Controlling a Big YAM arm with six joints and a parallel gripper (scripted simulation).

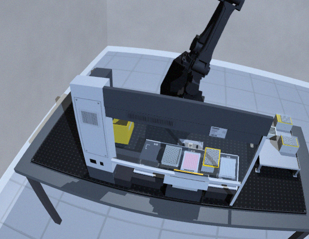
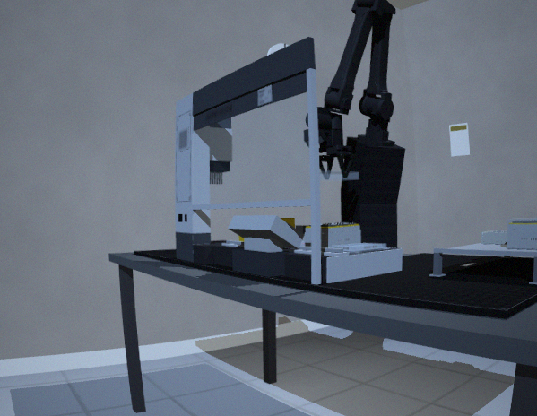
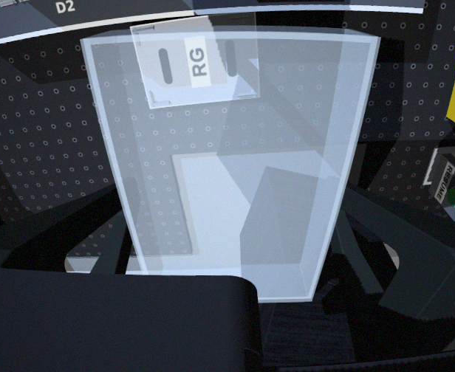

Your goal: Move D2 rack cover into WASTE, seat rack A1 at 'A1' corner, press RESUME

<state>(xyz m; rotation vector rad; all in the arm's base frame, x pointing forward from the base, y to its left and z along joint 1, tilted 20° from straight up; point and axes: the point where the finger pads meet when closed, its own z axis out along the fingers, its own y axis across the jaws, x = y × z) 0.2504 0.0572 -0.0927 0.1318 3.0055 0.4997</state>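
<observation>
Right now the yellow waste bin is 38 cm to the right of my hand and 23 cm below it. From my hand the other things lie so: clear cover (right at my hand); then pink plate (20 cm below, 17 cm ahead, 6 cm to the left); then reservoir W06 (20 cm below, 17 cm ahead, 4 cm to the right).
</observation>
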